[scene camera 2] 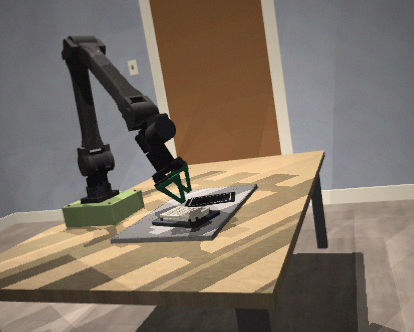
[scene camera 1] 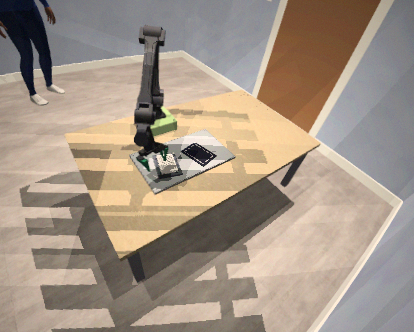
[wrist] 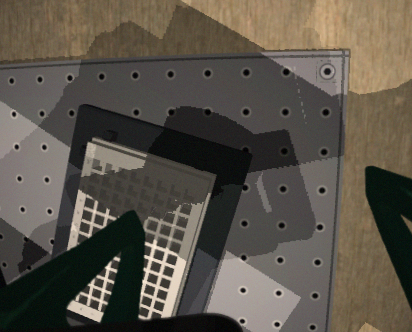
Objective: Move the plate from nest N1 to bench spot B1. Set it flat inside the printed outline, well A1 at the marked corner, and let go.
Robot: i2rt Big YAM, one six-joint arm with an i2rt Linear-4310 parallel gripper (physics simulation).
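The white well plate lies in the black nest on the grey perforated board. My gripper is open and empty, with its green fingers above the board. In the wrist view one finger overlaps the plate and the other stands past the board's right edge. The printed outline, a dark rectangle with a white dashed border, lies on the board beside the nest. The well labels and marked corner are too small to read.
The arm stands on a green base block behind the board. The wooden table surrounds the board. A person stands on the floor beyond the table. A brown door is in the wall behind.
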